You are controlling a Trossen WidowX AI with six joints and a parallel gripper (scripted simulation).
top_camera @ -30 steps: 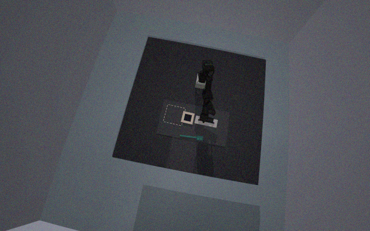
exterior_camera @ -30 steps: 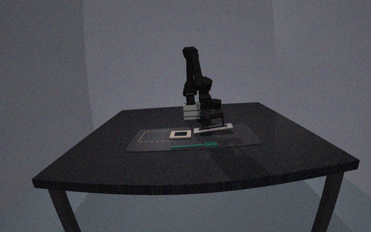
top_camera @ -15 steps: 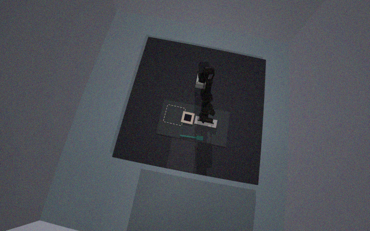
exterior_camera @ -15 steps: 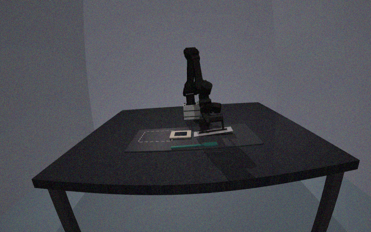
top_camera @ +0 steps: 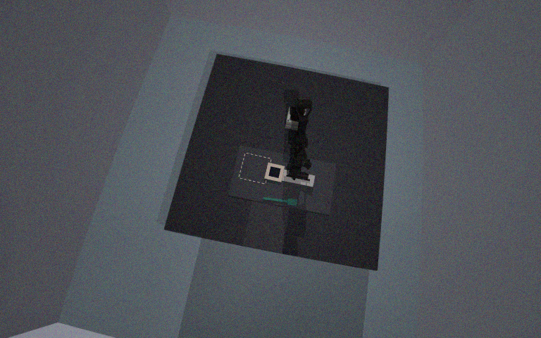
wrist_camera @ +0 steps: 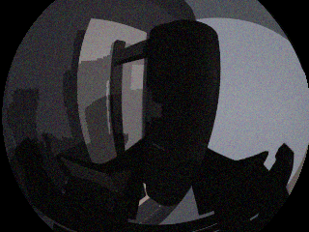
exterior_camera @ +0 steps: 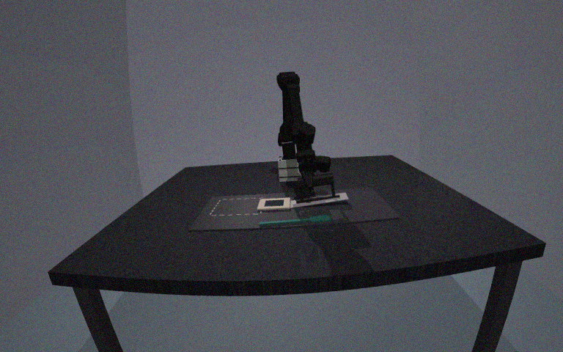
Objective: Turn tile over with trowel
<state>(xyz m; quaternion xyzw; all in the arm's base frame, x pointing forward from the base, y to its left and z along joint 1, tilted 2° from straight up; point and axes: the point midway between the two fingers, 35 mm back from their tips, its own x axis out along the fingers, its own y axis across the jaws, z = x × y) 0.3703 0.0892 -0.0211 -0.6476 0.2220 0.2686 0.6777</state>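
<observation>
My gripper tip is now 80 mm above the grey mat and 60 mm to the left of it. From my gripper tip the other things lie so: tile: 130 mm to the right, 50 mm below, 20 mm behind; then green trowel: 140 mm ahead, 50 mm below, 30 mm to the right.
</observation>
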